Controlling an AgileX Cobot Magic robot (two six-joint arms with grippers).
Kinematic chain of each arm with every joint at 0, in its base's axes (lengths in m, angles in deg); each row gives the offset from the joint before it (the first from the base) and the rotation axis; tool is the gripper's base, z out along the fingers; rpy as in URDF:
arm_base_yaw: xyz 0 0 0.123 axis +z
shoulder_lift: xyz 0 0 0 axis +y
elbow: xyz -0.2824 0 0.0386 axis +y
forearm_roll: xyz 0.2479 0 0.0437 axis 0.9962 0 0.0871
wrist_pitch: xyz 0 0 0 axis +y
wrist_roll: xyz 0.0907 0 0.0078 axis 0.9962 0 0.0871
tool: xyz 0 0 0 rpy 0 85 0
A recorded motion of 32 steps. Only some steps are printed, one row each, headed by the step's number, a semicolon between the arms.
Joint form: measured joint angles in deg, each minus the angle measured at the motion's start. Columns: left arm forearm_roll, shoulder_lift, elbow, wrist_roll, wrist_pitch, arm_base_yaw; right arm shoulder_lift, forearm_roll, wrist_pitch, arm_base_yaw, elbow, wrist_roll.
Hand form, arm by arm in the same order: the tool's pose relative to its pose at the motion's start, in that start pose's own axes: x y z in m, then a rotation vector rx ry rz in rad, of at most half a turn. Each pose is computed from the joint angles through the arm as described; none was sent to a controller.
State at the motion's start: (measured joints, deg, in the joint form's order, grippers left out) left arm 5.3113 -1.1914 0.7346 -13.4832 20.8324 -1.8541; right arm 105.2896 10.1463 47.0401 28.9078 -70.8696 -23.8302
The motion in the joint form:
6: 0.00 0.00 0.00 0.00 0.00 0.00; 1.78 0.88 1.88 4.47 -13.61 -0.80
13: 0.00 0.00 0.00 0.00 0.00 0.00; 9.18 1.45 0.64 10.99 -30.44 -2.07
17: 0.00 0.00 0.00 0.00 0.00 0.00; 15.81 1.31 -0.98 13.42 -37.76 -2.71
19: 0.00 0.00 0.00 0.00 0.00 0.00; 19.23 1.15 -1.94 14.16 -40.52 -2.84
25: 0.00 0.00 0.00 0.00 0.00 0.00; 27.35 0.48 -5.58 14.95 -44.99 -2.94
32: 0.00 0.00 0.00 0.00 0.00 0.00; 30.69 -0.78 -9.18 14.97 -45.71 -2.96
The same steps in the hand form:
6: 0.0000 0.0000 0.0000 0.0000 0.0000 0.0000; -0.0572 0.0220 -0.0358 0.0090 -0.1680 -0.1050
13: 0.0000 0.0000 0.0000 0.0000 0.0000 0.0000; -0.1221 0.0625 -0.0487 0.0053 -0.3479 -0.2441
17: 0.0000 0.0000 0.0000 0.0000 0.0000 0.0000; -0.1482 0.0781 -0.0259 0.0018 -0.3859 -0.2939
19: 0.0000 0.0000 0.0000 0.0000 0.0000 0.0000; -0.1574 0.0823 -0.0089 0.0015 -0.3901 -0.3070
25: 0.0000 0.0000 0.0000 0.0000 0.0000 0.0000; -0.1708 0.0839 0.0421 0.0117 -0.3859 -0.3182
32: 0.0000 0.0000 0.0000 0.0000 0.0000 0.0000; -0.1738 0.0804 0.0676 0.0383 -0.3969 -0.3257

